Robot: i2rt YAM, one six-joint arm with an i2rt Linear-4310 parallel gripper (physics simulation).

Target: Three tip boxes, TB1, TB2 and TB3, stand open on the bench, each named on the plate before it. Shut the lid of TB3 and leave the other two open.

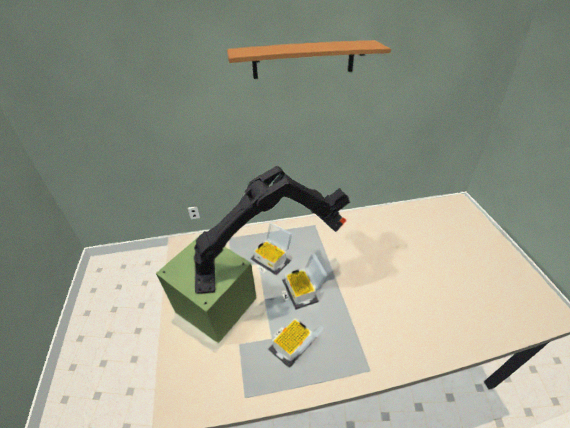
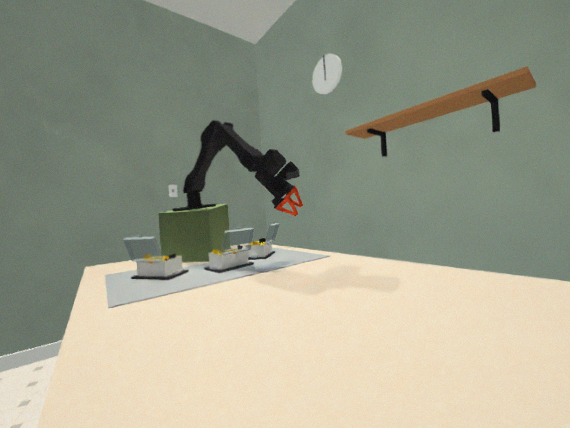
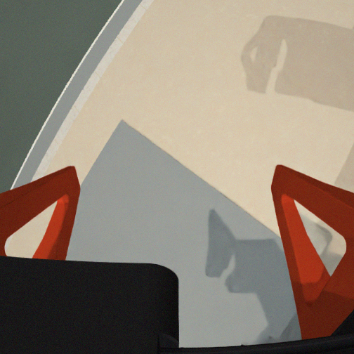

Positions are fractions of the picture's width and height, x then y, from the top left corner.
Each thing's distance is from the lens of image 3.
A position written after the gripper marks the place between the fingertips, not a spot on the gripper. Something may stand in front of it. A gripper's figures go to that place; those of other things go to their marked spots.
gripper (image 3: 0.50, 0.50): 13 cm
grey mat (image 3: 0.39, 0.58): 36 cm
